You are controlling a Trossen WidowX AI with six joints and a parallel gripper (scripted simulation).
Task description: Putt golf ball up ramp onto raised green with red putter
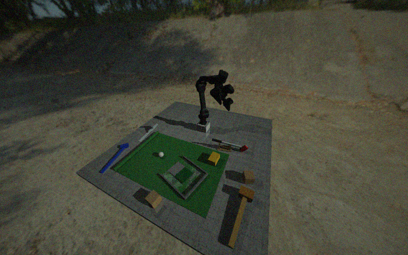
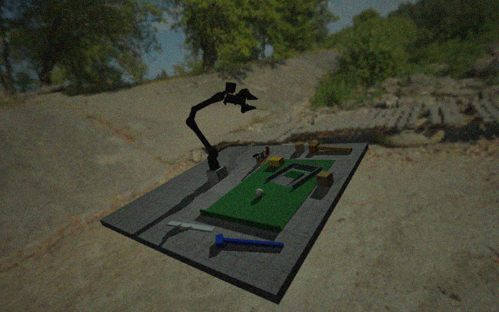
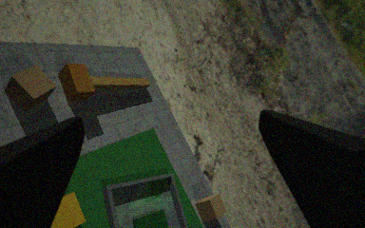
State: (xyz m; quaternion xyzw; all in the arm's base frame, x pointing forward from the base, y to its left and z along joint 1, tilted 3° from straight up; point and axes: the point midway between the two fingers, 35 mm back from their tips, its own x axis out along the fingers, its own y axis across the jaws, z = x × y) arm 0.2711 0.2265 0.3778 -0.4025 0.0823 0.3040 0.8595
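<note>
Now: gripper tip 8 cm past the wooden rack, 1 cm to the right of it and 40 cm above it. Round my gripper tip: red putter 9 cm behind, 5 cm to the left, 37 cm below; yellow block 7 cm ahead, 4 cm to the right, 41 cm below; white golf ball 17 cm ahead, 45 cm to the right, 41 cm below.
</note>
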